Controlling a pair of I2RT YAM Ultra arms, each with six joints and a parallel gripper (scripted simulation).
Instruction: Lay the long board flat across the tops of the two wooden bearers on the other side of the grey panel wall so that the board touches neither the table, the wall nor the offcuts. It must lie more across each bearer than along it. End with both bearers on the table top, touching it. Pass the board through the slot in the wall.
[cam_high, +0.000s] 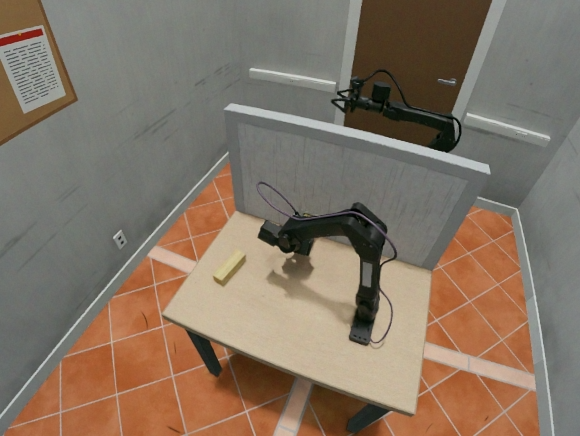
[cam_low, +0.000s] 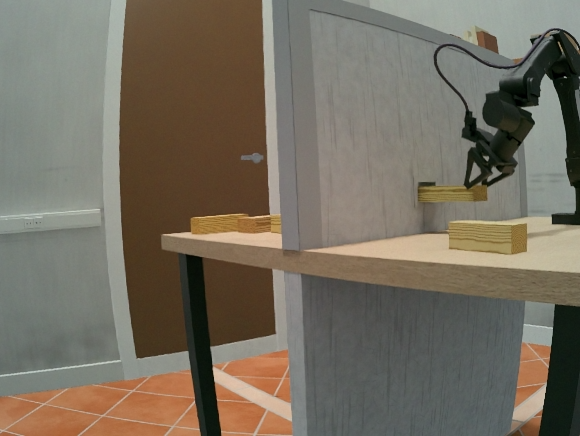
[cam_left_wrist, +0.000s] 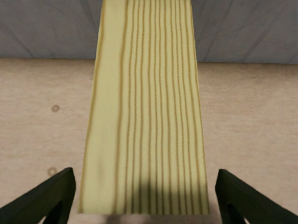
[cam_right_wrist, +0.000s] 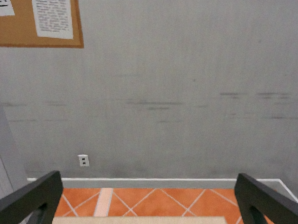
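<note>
The long board lies 6 cm behind my right hand, 37 cm to the left of it and 37 cm below it. From my right hand the other things lie so: wooden offcut (15 cm ahead, 69 cm to the left, 43 cm below).
</note>
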